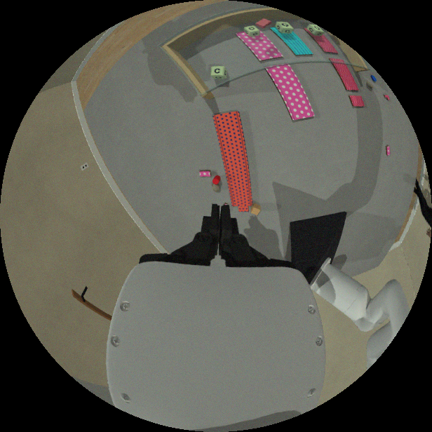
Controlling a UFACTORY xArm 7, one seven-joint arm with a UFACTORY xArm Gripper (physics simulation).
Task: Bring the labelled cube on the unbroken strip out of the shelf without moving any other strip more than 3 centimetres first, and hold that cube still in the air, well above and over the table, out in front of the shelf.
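Note:
A pale green cube labelled C (217,72) sits on the grey surface inside the shelf (185,68), near its left front corner. The orange strip with blue dots (232,155) is one long piece and lies in front of the shelf, apart from that cube. A pink dotted strip shows as a back piece (259,46) and a front piece (290,92) with a gap. A crimson strip (344,74) is in several pieces. A teal strip (291,41) lies between them. More cubes (251,31) (284,27) (315,29) stand at the back. My gripper (218,216) is shut and empty beside the orange strip's near end.
A small pink dotted block (205,173), a red piece (216,179) and a tan block (256,209) lie near the orange strip. A flat reddish piece (264,23) lies at the shelf's back. The shelf's clear front edge crosses above the strips. A white arm (342,292) shows at lower right.

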